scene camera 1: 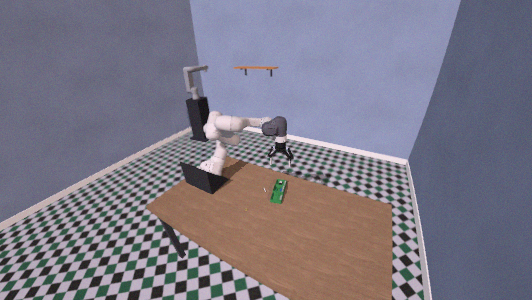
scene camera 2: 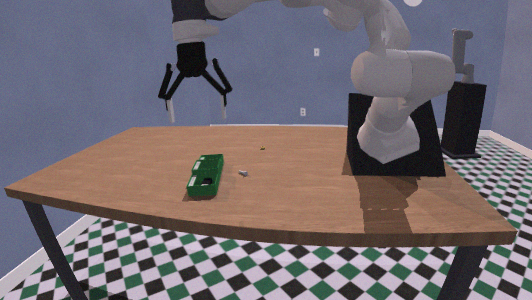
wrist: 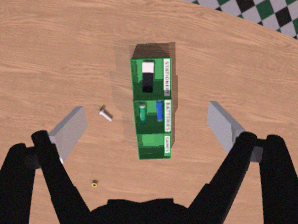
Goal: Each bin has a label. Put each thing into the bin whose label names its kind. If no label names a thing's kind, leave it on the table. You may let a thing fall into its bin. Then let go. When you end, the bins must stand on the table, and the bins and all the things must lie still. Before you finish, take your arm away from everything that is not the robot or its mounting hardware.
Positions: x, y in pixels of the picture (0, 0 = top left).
Labels:
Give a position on a green bin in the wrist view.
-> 153, 139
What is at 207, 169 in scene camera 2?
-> A green bin.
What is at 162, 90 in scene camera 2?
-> My gripper.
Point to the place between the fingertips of my gripper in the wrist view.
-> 146, 114

